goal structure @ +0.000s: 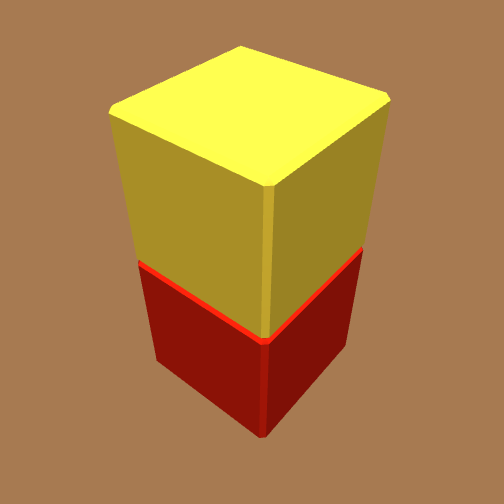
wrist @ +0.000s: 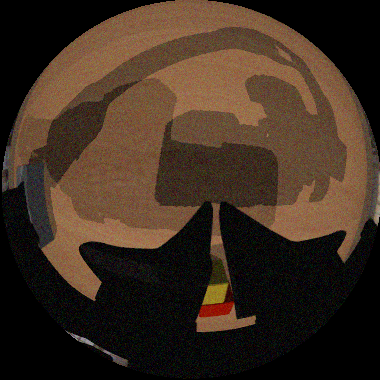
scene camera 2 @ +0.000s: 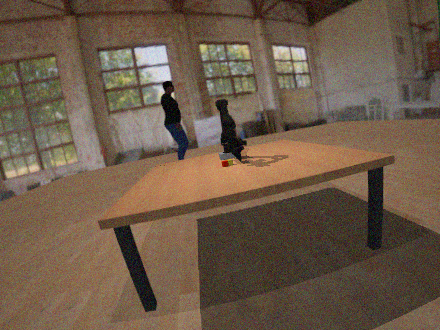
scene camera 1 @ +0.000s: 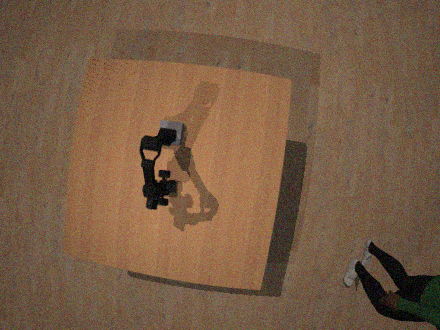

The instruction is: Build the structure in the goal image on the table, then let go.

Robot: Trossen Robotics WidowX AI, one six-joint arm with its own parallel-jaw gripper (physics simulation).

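Frame: origin at the arm's base, x back, y right, z up, level; millimetres.
Seen in the pictures: gripper, between the fingertips: (wrist: pixel 214 207) (scene camera 2: pixel 240 160); arm's base, origin of its link: (wrist: pixel 23 203) (scene camera 2: pixel 228 152) (scene camera 1: pixel 169 135).
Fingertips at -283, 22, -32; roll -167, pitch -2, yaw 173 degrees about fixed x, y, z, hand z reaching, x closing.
Observation:
Offsets run from my fingertips to a thing's top centre, as dx, dy, dz. Level surfaces: height alone.
A yellow block {+11, +71, +22} (scene camera 2: pixel 230 162) (wrist: pixel 216 294) and a red block {+2, +105, +22} (scene camera 2: pixel 224 163) (wrist: pixel 217 310) stand close together on the table {dz -11} (scene camera 1: pixel 240 150) (scene camera 2: pixel 175 195). In the wrist view they show through the narrow gap between the black fingers, the yellow one with a dark olive upper face and the red one partly covered by it. Their sides are hidden by the fingers. My gripper (wrist: pixel 214 207) is shut, with a thin slit between the fingertips and table showing there. It appears to hold neither block. In scene camera 1 the arm covers the blocks.
The grey arm base (scene camera 1: pixel 179 131) stands on the table near the blocks. Shadows of the arm fall across the table. A person in green (scene camera 1: pixel 425 300) is on the floor beyond the table, and a person in black and blue (scene camera 2: pixel 172 112) stands behind it.

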